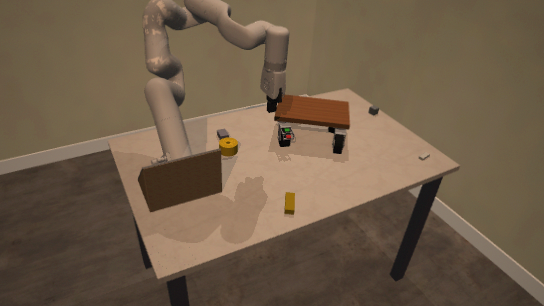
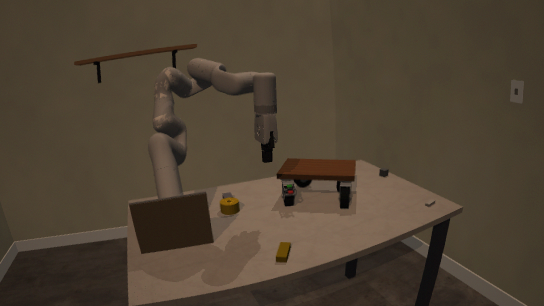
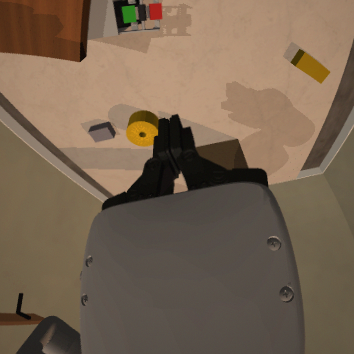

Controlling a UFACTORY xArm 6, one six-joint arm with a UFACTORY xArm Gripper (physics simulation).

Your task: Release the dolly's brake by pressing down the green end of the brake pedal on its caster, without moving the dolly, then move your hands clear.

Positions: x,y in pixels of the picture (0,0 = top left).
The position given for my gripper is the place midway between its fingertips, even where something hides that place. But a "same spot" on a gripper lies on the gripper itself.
my gripper: image 1 271,111; image 2; image 3
same spot on my gripper: (image 3: 174,150) = (image 2: 271,151)
